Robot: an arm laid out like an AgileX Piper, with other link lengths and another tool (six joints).
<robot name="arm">
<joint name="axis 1" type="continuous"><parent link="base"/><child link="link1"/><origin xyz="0 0 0.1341"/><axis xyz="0 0 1"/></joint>
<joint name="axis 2" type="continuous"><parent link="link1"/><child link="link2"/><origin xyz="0 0 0" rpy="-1.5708 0 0"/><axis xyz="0 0 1"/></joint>
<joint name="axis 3" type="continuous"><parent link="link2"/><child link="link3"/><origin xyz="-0.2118 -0.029 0"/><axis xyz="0 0 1"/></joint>
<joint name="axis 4" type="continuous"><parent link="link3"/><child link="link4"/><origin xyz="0.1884 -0.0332 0" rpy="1.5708 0 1.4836"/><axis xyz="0 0 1"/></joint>
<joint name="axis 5" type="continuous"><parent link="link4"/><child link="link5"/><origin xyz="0 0 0" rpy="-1.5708 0 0"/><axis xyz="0 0 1"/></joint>
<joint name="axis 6" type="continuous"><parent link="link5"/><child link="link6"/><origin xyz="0 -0.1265 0" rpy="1.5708 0 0"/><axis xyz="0 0 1"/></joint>
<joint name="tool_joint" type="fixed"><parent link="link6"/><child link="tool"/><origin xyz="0.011 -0.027 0.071" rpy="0 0.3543 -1.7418"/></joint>
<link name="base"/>
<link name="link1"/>
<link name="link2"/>
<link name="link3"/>
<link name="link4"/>
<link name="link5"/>
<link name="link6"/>
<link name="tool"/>
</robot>
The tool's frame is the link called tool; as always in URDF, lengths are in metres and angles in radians. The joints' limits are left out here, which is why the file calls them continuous.
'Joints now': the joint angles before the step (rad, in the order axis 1, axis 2, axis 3, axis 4, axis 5, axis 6). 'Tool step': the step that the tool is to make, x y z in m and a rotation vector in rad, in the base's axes. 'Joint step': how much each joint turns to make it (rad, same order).
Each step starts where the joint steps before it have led.
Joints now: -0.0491, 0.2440, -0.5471, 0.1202, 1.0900, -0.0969
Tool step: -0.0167, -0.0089, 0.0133, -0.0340, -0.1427, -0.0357
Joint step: 0.0129, -0.2071, -0.0002, -0.0645, 0.0604, 0.0388
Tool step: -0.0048, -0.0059, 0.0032, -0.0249, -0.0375, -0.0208
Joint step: 0.0007, -0.0539, 0.0004, -0.0335, 0.0150, 0.0047
